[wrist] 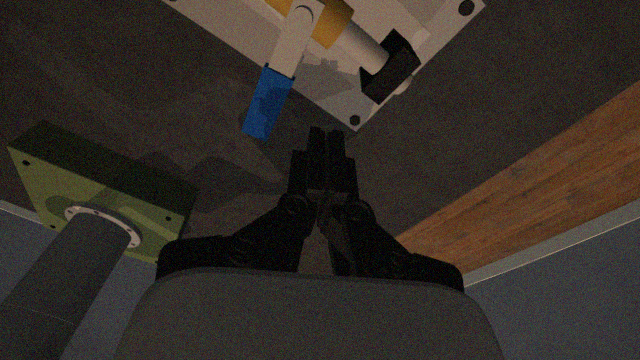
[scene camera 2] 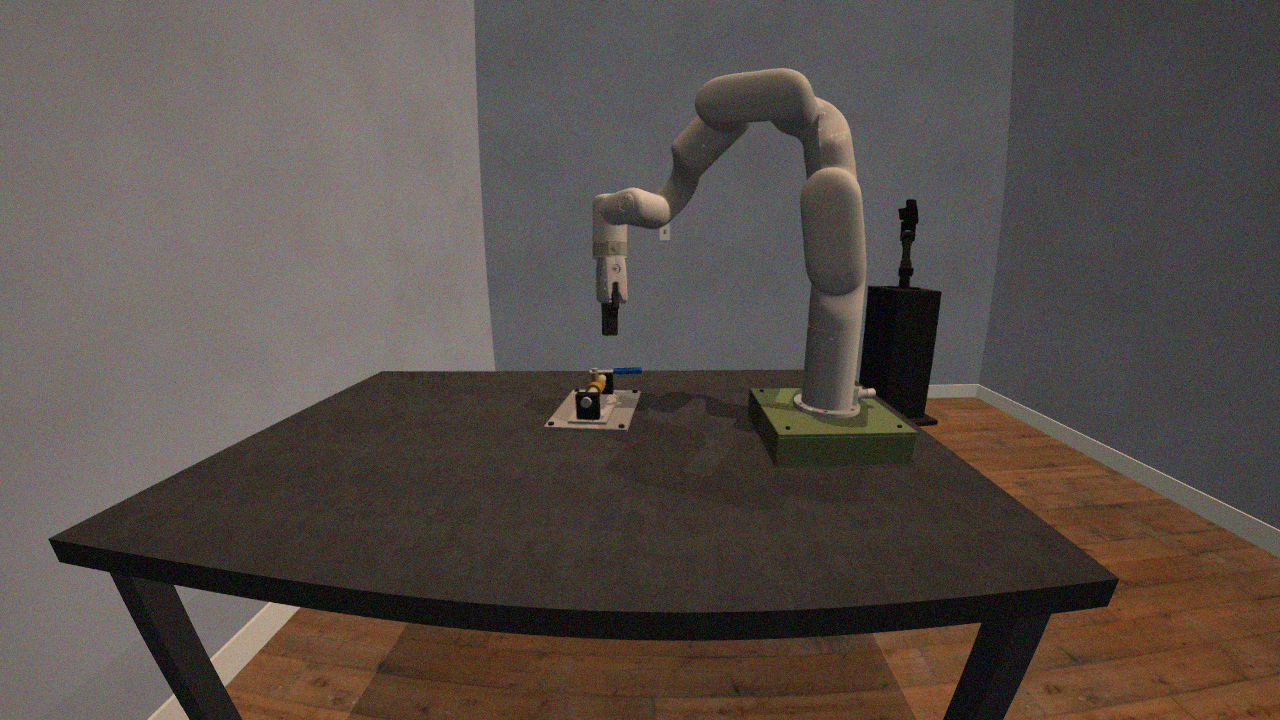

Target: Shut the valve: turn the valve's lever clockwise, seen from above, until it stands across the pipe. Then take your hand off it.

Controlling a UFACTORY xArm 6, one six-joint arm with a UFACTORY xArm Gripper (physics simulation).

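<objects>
Both scene camera 2 and the wrist view show the gripper. On the gripper, (scene camera 2: pixel 610 310) and (wrist: pixel 235 232) are the same spot.
</objects>
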